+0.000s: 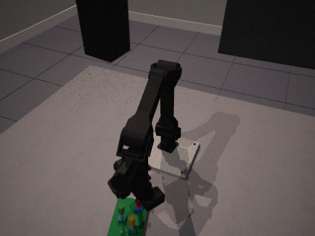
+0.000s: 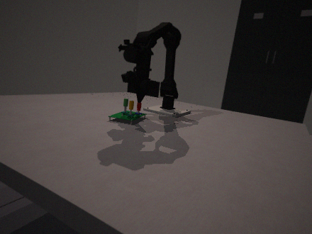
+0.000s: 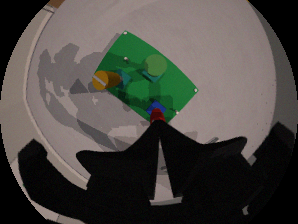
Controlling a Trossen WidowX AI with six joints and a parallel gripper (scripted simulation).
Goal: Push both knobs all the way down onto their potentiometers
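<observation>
Now: the red knob 1 cm below my gripper tip. The rest, counted from my gripper tip: orange knob 7 cm ahead, 2 cm to the left.
</observation>
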